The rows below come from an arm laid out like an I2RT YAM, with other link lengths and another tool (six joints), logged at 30 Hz.
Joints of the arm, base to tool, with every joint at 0 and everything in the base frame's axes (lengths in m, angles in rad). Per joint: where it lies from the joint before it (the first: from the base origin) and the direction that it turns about. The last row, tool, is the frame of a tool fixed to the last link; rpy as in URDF.
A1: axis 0 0 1 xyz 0 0 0.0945
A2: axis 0 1 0 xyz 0.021 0.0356 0.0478
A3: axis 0 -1 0 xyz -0.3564 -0.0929 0
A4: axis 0 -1 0 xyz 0.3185 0.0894 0.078
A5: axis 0 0 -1 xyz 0.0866 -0.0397 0.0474
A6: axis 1 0 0 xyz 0.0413 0 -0.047
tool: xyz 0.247 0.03 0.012 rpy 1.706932 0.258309 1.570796
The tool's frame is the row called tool.
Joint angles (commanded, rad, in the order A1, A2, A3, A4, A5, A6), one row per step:
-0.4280 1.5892 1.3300 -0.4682 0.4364 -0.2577
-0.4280 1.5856 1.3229 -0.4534 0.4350 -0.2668
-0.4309 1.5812 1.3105 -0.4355 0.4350 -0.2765
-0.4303 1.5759 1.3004 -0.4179 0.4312 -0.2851
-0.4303 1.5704 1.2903 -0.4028 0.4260 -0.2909
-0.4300 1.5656 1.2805 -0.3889 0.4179 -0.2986
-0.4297 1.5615 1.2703 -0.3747 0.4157 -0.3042
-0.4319 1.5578 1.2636 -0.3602 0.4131 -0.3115
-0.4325 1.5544 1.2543 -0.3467 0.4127 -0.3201
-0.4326 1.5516 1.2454 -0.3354 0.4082 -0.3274
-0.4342 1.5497 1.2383 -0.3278 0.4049 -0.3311
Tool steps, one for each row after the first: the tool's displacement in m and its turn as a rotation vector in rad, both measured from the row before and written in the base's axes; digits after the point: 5 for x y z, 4 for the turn. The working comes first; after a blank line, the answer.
Tool pose at each row, in the base's axes (x y z in m, rotation vector in rad; the steps are taken from these numbers as rounded here):
0.52993 -0.35210 0.25533 1.7634 1.4997 -0.2667
0.53126 -0.35225 0.25698 1.7516 1.4989 -0.2647
0.53068 -0.35396 0.25687 1.7424 1.4964 -0.2670
0.53234 -0.35313 0.25844 1.7294 1.4959 -0.2613
0.53351 -0.35207 0.25945 1.7196 1.4954 -0.2540
0.53513 -0.35013 0.25969 1.7082 1.4998 -0.2457
0.53576 -0.34952 0.25974 1.6998 1.4993 -0.2427
0.53640 -0.35054 0.26174 1.6905 1.4955 -0.2400
0.53643 -0.35083 0.26175 1.6812 1.4957 -0.2416
0.53708 -0.34981 0.26083 1.6725 1.4999 -0.2391
0.53679 -0.34979 0.25956 1.6692 1.5016 -0.2378

0.00133 -0.00015 0.00165 -0.0078 -0.0046 0.0065
-0.00058 -0.00171 -0.00011 -0.0085 -0.0024 0.0029
0.00166 0.00083 0.00157 -0.0070 -0.0069 0.0085
0.00117 0.00106 0.00101 -0.0041 -0.0071 0.0074
0.00162 0.00194 0.00024 -0.0028 -0.0050 0.0110
0.00063 0.00061 0.00005 -0.0048 -0.0042 0.0052
0.00064 -0.00102 0.00200 -0.0069 -0.0063 0.0040
0.00003 -0.00029 0.00001 -0.0072 -0.0012 0.0045
0.00065 0.00102 -0.00092 -0.0034 -0.0010 0.0076
-0.00029 0.00002 -0.00127 -0.0011 -0.0005 0.0030

